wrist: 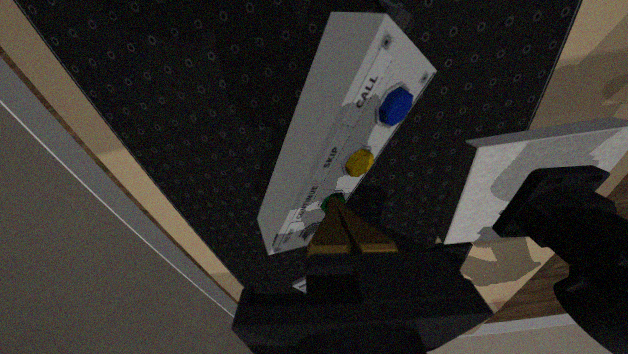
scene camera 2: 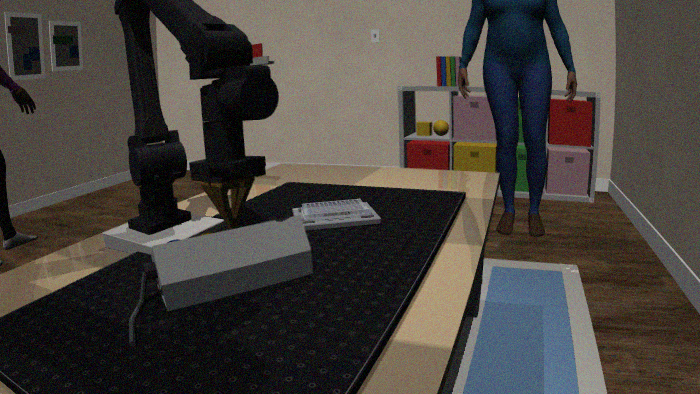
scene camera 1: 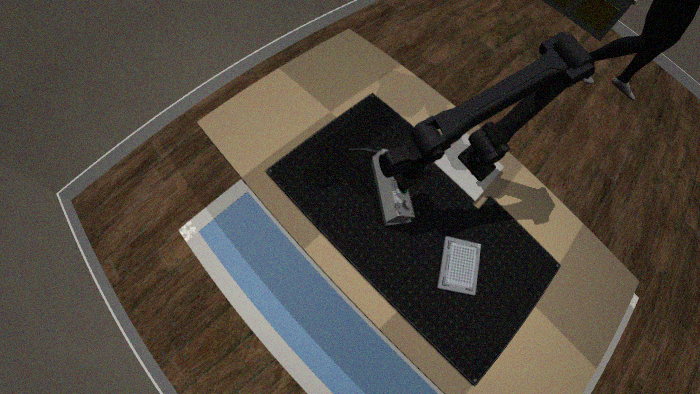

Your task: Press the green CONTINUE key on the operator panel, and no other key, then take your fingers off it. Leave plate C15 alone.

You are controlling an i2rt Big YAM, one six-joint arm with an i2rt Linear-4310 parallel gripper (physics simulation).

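Frame: origin at the arm's base, x ahead, y left, z up, level; metres.
Seen in the pictures: gripper, fingertip midpoint: [wrist: 332, 201] [scene camera 2: 233, 228] [scene camera 1: 401, 185]; arm's base, link origin: [wrist: 538, 201] [scene camera 2: 160, 223] [scene camera 1: 476, 163].
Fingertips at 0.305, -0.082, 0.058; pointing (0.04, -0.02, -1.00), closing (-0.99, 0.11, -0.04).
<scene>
Offsets run from my fingertips to a thing's top centre, as dx, dy, dz. "pt": to the spot under its first point. Level surfaces: height alone.
The grey operator panel {+0.007, -0.023, +0.010} [scene camera 1: 384, 192] [scene camera 2: 235, 257] [wrist: 310, 110] lies on the black mat. In the wrist view, its face carries the blue CALL key {-0.049, -0.078, +0.001} [wrist: 396, 106], the yellow SKIP key {-0.024, -0.034, +0.001} [wrist: 359, 162] and the green CONTINUE key [wrist: 328, 202], which is partly hidden by the fingertips. My gripper [scene camera 2: 232, 224] [wrist: 332, 201] is shut and empty, its tips at the green key; whether they touch it I cannot tell. The key beyond CONTINUE is mostly in shadow and behind the fingers. Plate C15 {-0.003, +0.294, -0.047} [scene camera 1: 460, 265] [scene camera 2: 336, 214] lies apart from the panel on the mat.
The white base plate [scene camera 1: 470, 182] [scene camera 2: 125, 240] [wrist: 467, 200] of the arm stands beside the panel. A cable {pt -0.020, -0.190, -0.067} [scene camera 1: 364, 149] [scene camera 2: 136, 310] runs from the panel's end. The black mat {dz -0.073} [scene camera 1: 320, 190] [scene camera 2: 280, 340] lies on the wooden table {dz -0.086} [scene camera 1: 250, 125]. People stand beyond the table.
</scene>
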